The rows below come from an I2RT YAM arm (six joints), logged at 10 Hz.
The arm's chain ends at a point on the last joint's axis. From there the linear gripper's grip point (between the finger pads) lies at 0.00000 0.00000 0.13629 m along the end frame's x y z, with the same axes.
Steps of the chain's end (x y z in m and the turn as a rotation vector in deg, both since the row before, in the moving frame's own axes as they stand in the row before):
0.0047 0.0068 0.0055 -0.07 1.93 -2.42
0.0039 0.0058 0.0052 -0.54 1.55 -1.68
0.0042 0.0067 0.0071 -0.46 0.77 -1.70
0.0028 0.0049 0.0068 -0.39 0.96 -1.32
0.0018 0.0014 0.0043 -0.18 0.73 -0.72
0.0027 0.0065 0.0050 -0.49 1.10 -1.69
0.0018 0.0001 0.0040 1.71 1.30 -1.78
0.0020 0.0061 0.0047 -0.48 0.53 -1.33
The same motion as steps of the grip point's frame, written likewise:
0.0093 0.0069 0.0054 -0.07 1.93 -2.42
0.0076 0.0070 0.0051 -0.54 1.55 -1.68
0.0060 0.0078 0.0071 -0.46 0.77 -1.70
0.0051 0.0058 0.0068 -0.39 0.96 -1.32
0.0035 0.0018 0.0043 -0.18 0.73 -0.72
0.0053 0.0076 0.0050 -0.49 1.10 -1.69
0.0048 -0.0040 0.0039 1.71 1.30 -1.78
0.0033 0.0072 0.0047 -0.48 0.53 -1.33

